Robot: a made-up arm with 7 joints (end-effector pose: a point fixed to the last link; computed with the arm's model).
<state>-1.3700 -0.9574 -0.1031 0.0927 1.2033 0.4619 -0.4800</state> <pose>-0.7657 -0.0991 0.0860 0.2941 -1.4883 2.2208</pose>
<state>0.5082 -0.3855 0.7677 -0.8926 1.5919 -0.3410 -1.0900</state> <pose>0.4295 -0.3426 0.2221 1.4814 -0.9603 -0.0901</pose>
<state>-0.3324 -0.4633 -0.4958 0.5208 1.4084 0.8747 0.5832</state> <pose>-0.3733 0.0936 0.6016 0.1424 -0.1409 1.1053</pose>
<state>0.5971 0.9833 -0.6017 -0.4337 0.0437 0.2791 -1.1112</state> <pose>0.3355 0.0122 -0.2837 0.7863 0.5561 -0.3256</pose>
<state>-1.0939 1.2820 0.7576 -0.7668 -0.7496 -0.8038 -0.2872</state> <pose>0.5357 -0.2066 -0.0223 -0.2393 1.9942 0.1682</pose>
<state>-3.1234 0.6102 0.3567 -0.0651 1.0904 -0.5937 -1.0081</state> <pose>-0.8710 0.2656 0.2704 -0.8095 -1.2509 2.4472</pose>
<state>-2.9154 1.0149 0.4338 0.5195 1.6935 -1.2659 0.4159</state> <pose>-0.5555 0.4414 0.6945 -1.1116 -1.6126 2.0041</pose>
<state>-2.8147 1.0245 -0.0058 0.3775 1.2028 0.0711 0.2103</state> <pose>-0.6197 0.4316 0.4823 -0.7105 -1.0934 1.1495</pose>
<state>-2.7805 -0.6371 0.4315 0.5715 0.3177 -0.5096 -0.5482</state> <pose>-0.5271 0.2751 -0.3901 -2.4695 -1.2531 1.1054</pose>
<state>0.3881 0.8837 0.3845 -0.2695 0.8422 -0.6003 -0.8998</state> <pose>0.3798 -0.0338 -0.5597 1.6307 0.8200 -0.0435</pose>
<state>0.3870 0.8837 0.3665 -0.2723 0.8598 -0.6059 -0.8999</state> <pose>0.3876 -0.0375 -0.5512 1.6387 0.7845 -0.0302</pose>
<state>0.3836 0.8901 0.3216 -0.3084 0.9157 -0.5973 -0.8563</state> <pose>0.4056 -0.0565 -0.5251 1.5888 0.7148 -0.0092</pose>
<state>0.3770 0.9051 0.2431 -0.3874 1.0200 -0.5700 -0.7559</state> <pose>0.4310 -0.0937 -0.4729 1.4654 0.6035 0.0106</pose>
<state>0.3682 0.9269 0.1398 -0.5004 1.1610 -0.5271 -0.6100</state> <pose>0.4516 -0.1423 -0.3956 1.2897 0.4645 0.0089</pose>
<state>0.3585 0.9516 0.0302 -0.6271 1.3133 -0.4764 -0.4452</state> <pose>0.4558 -0.1903 -0.3061 1.1037 0.3242 -0.0257</pose>
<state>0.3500 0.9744 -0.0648 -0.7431 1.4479 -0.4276 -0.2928</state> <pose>0.4435 -0.2274 -0.2251 0.9476 0.2106 -0.0832</pose>
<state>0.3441 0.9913 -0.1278 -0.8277 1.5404 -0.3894 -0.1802</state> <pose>0.4263 -0.2494 -0.1698 0.8420 0.1433 -0.1395</pose>
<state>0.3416 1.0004 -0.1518 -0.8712 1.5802 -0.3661 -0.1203</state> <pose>0.4166 -0.2578 -0.1465 0.7864 0.1282 -0.1764</pose>
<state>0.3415 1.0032 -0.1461 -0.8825 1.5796 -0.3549 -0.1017</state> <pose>0.4162 -0.2576 -0.1469 0.7643 0.1507 -0.1931</pose>
